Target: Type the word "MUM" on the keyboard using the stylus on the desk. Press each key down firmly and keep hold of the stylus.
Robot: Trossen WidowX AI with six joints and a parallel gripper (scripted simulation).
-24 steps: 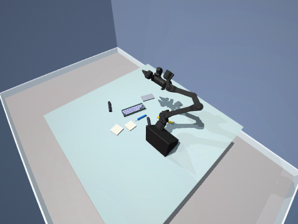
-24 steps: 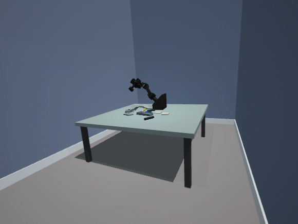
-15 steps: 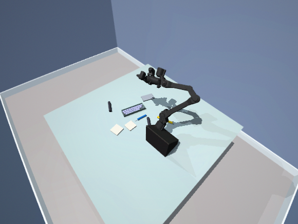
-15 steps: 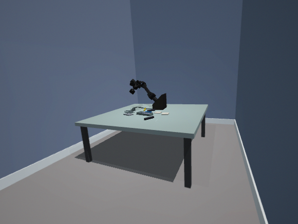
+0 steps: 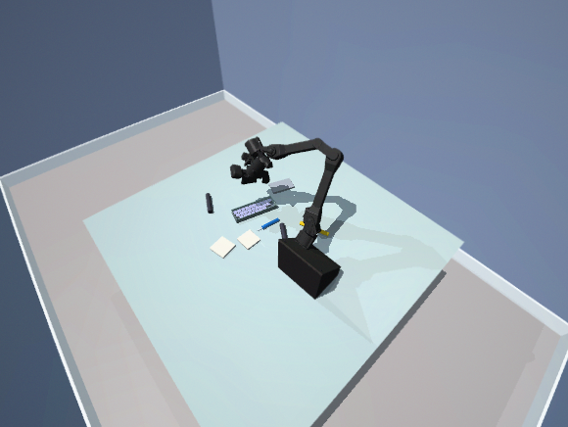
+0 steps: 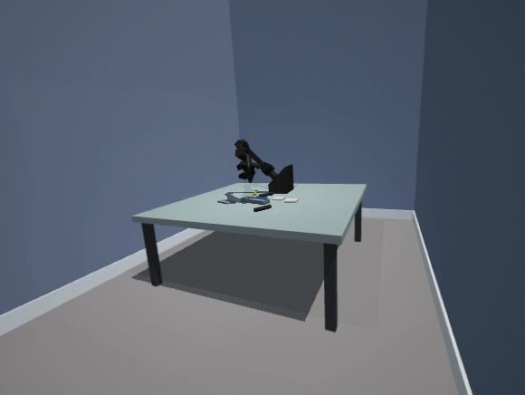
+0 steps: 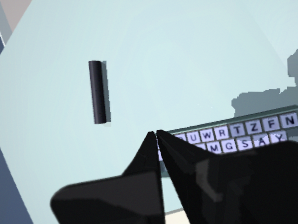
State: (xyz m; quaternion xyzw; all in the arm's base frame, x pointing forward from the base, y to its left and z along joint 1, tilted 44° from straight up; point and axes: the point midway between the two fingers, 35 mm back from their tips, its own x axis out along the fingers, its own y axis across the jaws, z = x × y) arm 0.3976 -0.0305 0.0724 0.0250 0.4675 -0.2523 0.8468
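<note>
My gripper tip is now 170 mm past the blue stylus, 140 mm above it and 40 mm to the right of it. From my gripper tip the other things lie so: grey plate: 220 mm to the right, 140 mm below, 60 mm behind; then grey stylus tip: 170 mm behind, 140 mm below, 70 mm to the left.
</note>
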